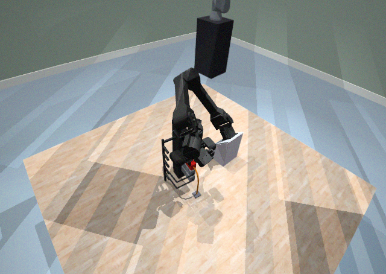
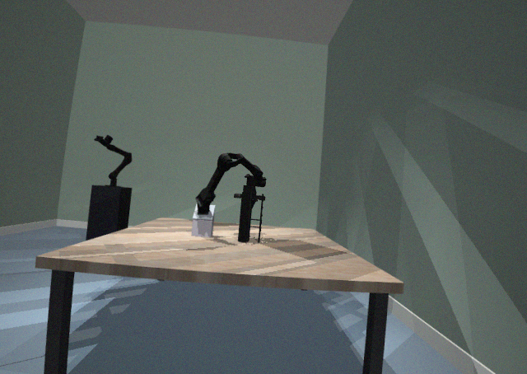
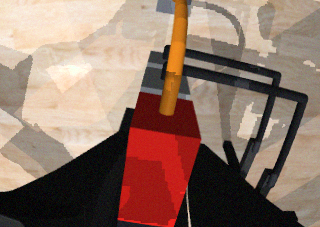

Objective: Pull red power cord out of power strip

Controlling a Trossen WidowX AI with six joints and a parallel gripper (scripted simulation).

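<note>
My gripper tip is 30 mm to the left of the red plug. The rest, counted from my gripper tip: grey plate: 10 mm ahead, 50 mm to the left, 160 mm below.
</note>
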